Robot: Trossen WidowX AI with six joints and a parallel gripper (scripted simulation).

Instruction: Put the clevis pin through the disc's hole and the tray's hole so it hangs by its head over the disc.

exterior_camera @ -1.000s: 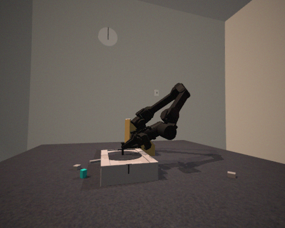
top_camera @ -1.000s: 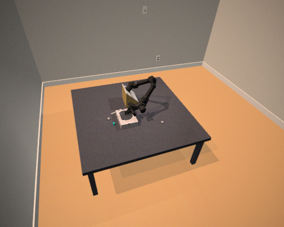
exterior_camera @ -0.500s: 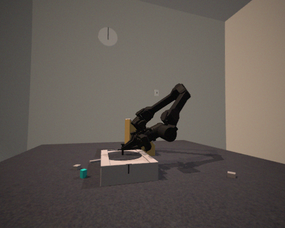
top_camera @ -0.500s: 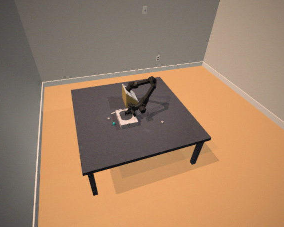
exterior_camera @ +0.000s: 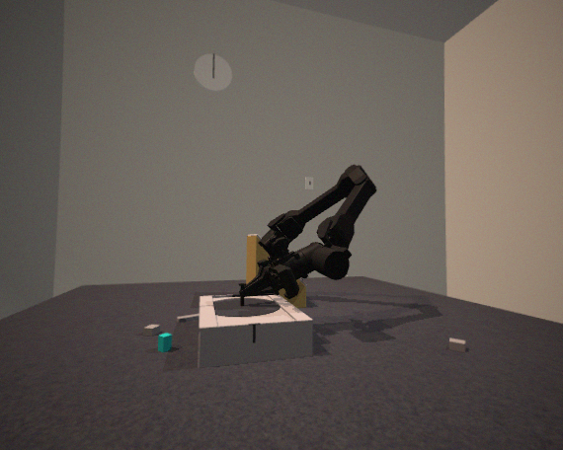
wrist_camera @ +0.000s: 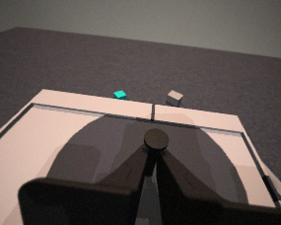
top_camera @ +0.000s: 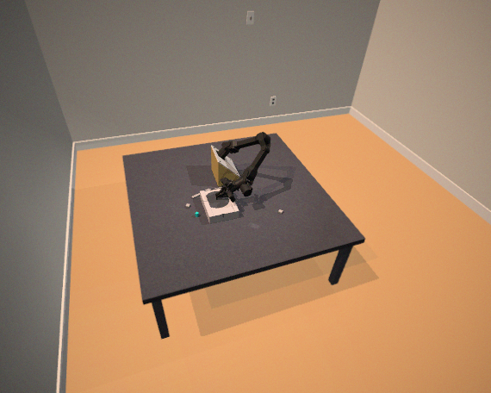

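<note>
My gripper tip is now 20 mm above the grey disc. Round my gripper tip: teal cube: 140 mm to the right, 70 mm below, 60 mm ahead; then rimmed tray: 40 mm below, 20 mm ahead, 10 mm to the left; then clevis pin: 10 mm below.
</note>
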